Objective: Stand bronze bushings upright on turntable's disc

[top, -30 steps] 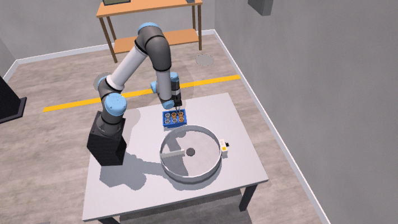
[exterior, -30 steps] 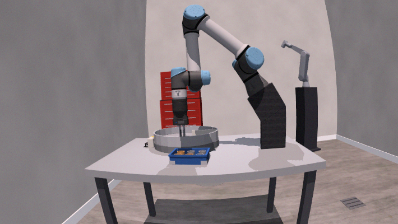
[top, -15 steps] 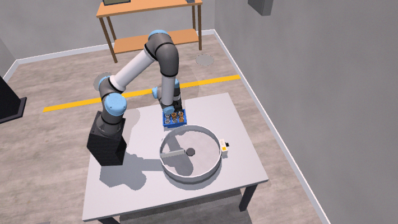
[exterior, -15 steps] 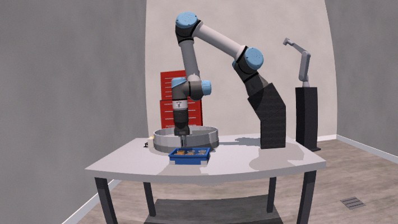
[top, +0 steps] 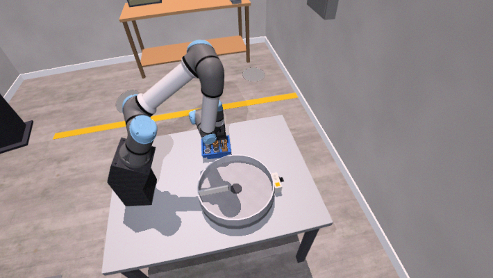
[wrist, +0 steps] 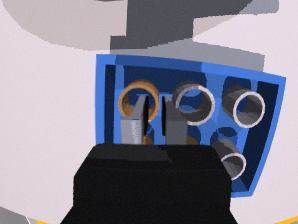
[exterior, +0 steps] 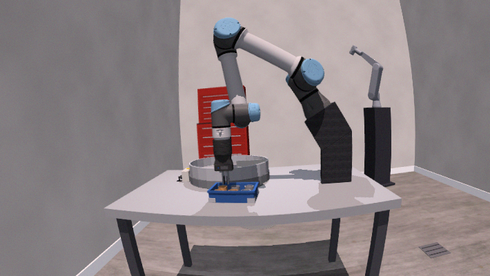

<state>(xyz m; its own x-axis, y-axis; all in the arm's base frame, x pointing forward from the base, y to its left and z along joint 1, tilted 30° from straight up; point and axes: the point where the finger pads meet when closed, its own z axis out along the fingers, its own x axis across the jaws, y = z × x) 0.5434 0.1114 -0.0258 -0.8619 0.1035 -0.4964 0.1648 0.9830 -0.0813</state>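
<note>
The blue crate lies 50 mm below my hand, 40 mm to the left of it and 30 mm behind it. The rest, counted from my hand: turntable disc: 320 mm to the right, 30 mm behind, 20 mm below.
</note>
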